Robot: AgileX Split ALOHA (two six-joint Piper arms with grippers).
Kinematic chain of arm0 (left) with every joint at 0, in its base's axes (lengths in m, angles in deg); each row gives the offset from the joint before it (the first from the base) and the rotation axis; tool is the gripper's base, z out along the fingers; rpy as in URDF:
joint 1: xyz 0 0 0.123 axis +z
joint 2: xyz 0 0 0 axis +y
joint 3: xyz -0.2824 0 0.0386 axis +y
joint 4: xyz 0.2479 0 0.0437 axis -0.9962 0 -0.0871
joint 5: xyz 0 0 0 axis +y
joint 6: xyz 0.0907 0 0.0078 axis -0.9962 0 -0.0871
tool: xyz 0 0 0 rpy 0 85 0
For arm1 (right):
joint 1: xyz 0 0 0.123 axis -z
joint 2: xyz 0 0 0 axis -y
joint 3: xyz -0.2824 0 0.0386 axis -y
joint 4: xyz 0.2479 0 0.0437 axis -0.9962 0 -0.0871
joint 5: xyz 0 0 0 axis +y
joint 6: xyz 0.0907 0 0.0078 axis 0.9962 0 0.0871
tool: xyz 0 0 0 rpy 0 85 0
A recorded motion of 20 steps. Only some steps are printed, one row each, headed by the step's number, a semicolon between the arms.
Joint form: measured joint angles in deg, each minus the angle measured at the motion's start. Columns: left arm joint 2, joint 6, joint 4, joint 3, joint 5, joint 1; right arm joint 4, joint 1, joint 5, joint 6, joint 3, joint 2.
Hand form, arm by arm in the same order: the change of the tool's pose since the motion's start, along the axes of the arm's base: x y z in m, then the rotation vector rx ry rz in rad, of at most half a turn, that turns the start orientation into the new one. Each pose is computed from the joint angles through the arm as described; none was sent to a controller.
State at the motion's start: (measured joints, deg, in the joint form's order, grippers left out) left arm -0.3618 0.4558 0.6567 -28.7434 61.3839 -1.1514; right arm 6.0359 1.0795 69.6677 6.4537 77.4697 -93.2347
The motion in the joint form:
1: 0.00 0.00 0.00 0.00 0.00 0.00; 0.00 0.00 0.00 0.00 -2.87 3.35
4: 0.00 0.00 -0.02 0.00 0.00 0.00; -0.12 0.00 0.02 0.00 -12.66 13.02
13: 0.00 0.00 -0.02 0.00 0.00 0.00; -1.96 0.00 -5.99 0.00 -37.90 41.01
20: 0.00 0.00 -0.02 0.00 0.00 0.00; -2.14 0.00 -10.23 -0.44 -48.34 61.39
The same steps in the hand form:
1: 0.0000 0.0000 0.0000 0.0000 0.0000 0.0000; -0.0155 0.0003 0.0049 -0.0002 -0.0084 0.0000
4: 0.0000 0.0000 0.0000 0.0003 0.0000 0.0002; -0.0637 0.0014 0.0067 0.0019 -0.0060 -0.0004
13: 0.0000 0.0000 0.0000 0.0003 0.0000 0.0002; -0.1819 0.0066 -0.0160 0.0322 -0.1591 0.0036
20: 0.0000 0.0000 0.0000 0.0003 0.0000 0.0002; -0.2405 0.0082 -0.0278 0.0281 -0.4056 0.0199

